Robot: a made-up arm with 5 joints.
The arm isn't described. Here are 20 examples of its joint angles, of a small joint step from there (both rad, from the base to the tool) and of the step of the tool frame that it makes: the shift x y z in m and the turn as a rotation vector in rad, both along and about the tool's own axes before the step.
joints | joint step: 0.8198 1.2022 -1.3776 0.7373 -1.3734 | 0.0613 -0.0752 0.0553 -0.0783 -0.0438
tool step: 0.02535 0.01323 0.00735 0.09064 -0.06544 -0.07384
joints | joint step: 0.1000 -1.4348 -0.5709 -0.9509 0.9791 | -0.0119 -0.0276 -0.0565 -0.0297 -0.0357
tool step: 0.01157 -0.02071 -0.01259 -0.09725 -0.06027 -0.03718
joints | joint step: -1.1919 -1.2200 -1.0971 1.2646 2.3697 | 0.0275 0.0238 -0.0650 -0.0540 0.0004
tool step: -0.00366 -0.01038 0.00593 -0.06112 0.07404 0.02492
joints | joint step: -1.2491 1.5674 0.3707 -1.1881 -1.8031 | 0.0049 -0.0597 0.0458 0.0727 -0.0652
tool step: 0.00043 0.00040 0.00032 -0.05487 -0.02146 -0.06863
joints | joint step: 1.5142 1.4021 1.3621 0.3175 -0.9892 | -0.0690 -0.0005 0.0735 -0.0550 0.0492
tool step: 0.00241 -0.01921 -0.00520 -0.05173 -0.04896 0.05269
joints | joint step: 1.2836 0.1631 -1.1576 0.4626 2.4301 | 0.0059 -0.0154 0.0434 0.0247 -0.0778
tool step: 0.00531 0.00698 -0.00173 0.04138 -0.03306 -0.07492
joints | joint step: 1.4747 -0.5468 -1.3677 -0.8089 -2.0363 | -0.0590 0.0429 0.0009 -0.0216 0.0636
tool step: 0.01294 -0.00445 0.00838 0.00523 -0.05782 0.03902
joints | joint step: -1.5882 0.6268 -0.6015 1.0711 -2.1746 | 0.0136 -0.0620 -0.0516 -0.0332 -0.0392
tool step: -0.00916 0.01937 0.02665 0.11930 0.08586 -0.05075
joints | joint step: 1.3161 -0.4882 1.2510 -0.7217 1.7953 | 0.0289 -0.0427 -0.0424 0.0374 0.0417
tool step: -0.00983 -0.01518 -0.00664 -0.04113 0.03766 0.04119
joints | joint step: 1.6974 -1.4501 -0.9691 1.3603 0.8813 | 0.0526 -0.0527 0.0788 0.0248 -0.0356
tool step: 0.00147 0.01127 -0.00090 0.01855 0.05450 0.00960
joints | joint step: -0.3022 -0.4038 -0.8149 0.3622 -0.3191 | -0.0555 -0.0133 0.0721 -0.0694 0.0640
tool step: -0.01030 0.00393 -0.00259 0.03761 0.00190 0.02187
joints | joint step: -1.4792 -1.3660 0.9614 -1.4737 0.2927 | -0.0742 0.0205 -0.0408 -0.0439 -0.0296
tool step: 0.00785 0.00424 -0.00547 -0.03866 -0.05689 -0.09956
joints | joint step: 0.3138 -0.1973 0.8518 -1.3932 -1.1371 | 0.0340 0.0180 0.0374 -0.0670 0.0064
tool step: 0.00682 -0.00534 0.00927 0.00127 -0.02753 0.02944
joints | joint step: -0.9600 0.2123 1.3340 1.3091 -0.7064 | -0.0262 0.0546 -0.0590 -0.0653 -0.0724
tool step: 0.00735 0.00648 0.00411 0.03210 -0.06669 -0.06410
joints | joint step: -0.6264 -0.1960 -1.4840 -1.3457 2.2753 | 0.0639 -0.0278 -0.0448 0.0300 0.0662
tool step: 0.00081 -0.01099 -0.01469 -0.07333 -0.02204 0.07220
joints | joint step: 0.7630 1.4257 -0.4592 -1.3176 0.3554 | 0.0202 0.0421 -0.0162 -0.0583 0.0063
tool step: -0.00358 -0.00531 0.00635 -0.02784 -0.02511 0.01355
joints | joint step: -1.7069 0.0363 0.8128 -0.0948 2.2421 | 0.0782 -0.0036 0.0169 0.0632 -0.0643
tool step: -0.00961 0.01850 0.00032 0.09413 0.00305 -0.11996
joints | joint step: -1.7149 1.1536 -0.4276 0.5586 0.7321 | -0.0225 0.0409 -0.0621 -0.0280 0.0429
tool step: 0.00958 0.00060 -0.00093 -0.02664 -0.04194 0.06432
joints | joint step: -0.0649 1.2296 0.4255 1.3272 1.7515 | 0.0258 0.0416 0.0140 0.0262 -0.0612
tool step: 0.00097 0.00624 -0.01019 0.07879 -0.03378 -0.06421
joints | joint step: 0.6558 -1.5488 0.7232 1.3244 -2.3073 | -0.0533 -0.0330 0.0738 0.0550 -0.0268
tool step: 0.00449 -0.01516 -0.00717 -0.09945 -0.03683 0.00094
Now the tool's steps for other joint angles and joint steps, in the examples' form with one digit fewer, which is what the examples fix.
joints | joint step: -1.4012 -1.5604 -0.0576 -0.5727 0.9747 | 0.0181 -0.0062 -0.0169 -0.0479 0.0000
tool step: 0.0085 -0.0069 -0.0015 -0.0501 -0.0515 0.0144
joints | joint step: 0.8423 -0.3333 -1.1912 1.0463 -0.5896 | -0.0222 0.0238 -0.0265 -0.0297 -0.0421
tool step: 0.0009 0.0032 -0.0011 0.0353 -0.0136 -0.0526
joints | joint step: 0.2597 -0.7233 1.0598 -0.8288 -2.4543 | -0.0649 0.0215 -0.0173 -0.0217 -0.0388
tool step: -0.0109 -0.0118 0.0001 -0.0362 0.0473 -0.0700
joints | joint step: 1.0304 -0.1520 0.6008 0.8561 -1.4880 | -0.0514 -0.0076 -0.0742 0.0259 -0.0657
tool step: -0.0119 0.0133 0.0136 0.0559 0.0148 -0.0165
